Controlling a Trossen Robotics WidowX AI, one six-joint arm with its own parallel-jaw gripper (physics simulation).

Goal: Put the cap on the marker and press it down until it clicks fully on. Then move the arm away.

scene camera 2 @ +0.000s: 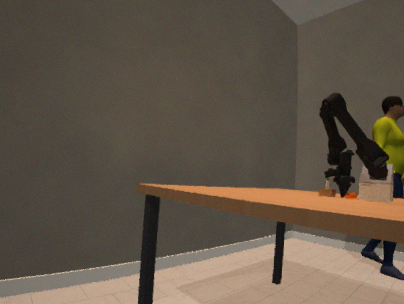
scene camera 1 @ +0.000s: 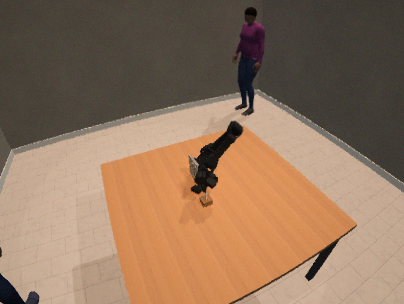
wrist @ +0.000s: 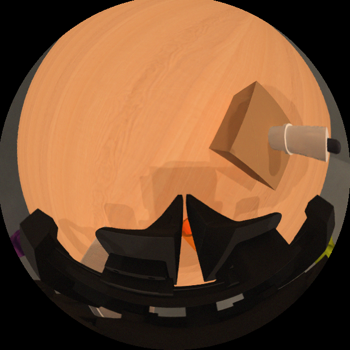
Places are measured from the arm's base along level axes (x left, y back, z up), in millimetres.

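Pixels of known places: gripper, fingertip midpoint: (scene camera 2: 342, 197) (scene camera 1: 204, 192); arm's base, link origin: (scene camera 2: 378, 174) (scene camera 1: 199, 162).
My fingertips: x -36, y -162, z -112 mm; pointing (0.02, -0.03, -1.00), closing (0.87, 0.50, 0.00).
Note:
Ahead of a thing's pixels: the offset from my fingertips to its top centre. Level surfaces: height alone.
The light grey marker {dz +89, dx -26, dy -84 mm} (scene camera 1: 206, 194) (scene camera 2: 327, 184) (wrist: 306, 141) stands upright in a brown block {dz +36, dx -26, dy -84 mm} (scene camera 1: 206, 201) (scene camera 2: 327, 192) (wrist: 245, 132) on the table, its black tip bare. The orange cap {dz +28, dx -37, dy +29 mm} (scene camera 2: 351, 195) (wrist: 187, 227) lies on the table beside the fingertips in scene camera 2. In the wrist view part of it shows through the narrow gap between the fingers; the rest is hidden behind them. My gripper (scene camera 2: 344, 194) (wrist: 183, 198) is shut with nothing held, pointing down close to the table beside the block. The cap cannot be made out in scene camera 1.
A pale box-like object (scene camera 1: 193, 167) (scene camera 2: 376, 191) (wrist: 94, 255) stands on the table {dz -1 mm} (scene camera 1: 260, 210) (scene camera 2: 240, 196) (wrist: 110, 100) close to the arm. A person in purple (scene camera 1: 251, 42) and one in yellow-green (scene camera 2: 389, 135) stand on the floor beyond the table.

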